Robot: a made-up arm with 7 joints. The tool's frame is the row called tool. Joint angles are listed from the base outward.
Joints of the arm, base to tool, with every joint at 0 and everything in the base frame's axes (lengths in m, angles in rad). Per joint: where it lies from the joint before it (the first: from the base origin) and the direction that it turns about. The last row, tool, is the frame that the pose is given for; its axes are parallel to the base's.
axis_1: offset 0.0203 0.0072 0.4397 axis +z
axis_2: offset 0.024 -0.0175 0.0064 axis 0 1 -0.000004
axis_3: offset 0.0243 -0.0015 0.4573 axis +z
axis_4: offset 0.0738 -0.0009 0.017 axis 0 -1 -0.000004
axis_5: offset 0.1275 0.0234 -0.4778 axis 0 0.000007 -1
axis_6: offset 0.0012 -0.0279 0.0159 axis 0 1 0.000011
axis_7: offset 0.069 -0.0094 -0.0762 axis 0 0.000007 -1
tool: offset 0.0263 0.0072 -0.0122
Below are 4 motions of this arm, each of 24 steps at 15 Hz.
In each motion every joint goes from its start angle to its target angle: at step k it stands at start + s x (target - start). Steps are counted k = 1, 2, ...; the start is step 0. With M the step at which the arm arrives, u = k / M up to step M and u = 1 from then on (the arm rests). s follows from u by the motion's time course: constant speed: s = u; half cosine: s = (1 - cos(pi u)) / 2; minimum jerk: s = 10 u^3 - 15 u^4 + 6 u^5.
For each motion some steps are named. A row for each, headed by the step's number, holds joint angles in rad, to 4 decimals.
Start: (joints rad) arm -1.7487 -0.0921 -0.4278 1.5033 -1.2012 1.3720 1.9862
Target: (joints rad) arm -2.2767 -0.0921 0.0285 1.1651 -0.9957 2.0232 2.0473
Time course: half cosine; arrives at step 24
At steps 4, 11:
4: -1.7841 -0.0921 -0.3972 1.4806 -1.1874 1.4156 1.9903
11: -1.9782 -0.0921 -0.2294 1.3563 -1.1119 1.6551 2.0128

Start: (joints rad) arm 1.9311 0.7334 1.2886 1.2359 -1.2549 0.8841 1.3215
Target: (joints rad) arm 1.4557 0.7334 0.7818 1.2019 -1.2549 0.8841 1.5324
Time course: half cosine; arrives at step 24
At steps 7, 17, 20, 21, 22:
7: 1.8381 0.7334 1.1895 1.2292 -1.2549 0.8841 1.3628
17: 1.5487 0.7334 0.8809 1.2086 -1.2549 0.8841 1.4911
20: 1.4875 0.7334 0.8157 1.2042 -1.2549 0.8841 1.5183
21: 1.4738 0.7334 0.8011 1.2032 -1.2549 0.8841 1.5244
22: 1.4638 0.7334 0.7904 1.2025 -1.2549 0.8841 1.5288

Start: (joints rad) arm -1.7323 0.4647 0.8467 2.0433 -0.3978 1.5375 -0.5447
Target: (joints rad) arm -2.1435 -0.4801 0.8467 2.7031 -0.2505 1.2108 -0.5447
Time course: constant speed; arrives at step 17
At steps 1, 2, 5, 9, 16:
1: -1.7565 0.4091 0.8467 2.0821 -0.3891 1.5183 -0.5447
2: -1.7807 0.3535 0.8467 2.1209 -0.3805 1.4991 -0.5447
5: -1.8532 0.1868 0.8467 2.2374 -0.3545 1.4414 -0.5447
9: -1.9500 -0.0355 0.8467 2.3926 -0.3198 1.3645 -0.5447
16: -2.1193 -0.4245 0.8467 2.6643 -0.2592 1.2300 -0.5447

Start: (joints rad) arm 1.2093 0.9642 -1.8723 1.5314 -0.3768 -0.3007 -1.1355
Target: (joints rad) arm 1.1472 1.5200 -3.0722 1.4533 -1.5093 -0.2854 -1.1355
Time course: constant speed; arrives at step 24
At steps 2, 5, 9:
2: 1.2041 1.0105 -1.9723 1.5249 -0.4712 -0.2994 -1.1355
5: 1.1964 1.0800 -2.1223 1.5151 -0.6127 -0.2975 -1.1355
9: 1.1860 1.1726 -2.3223 1.5021 -0.8015 -0.2950 -1.1355

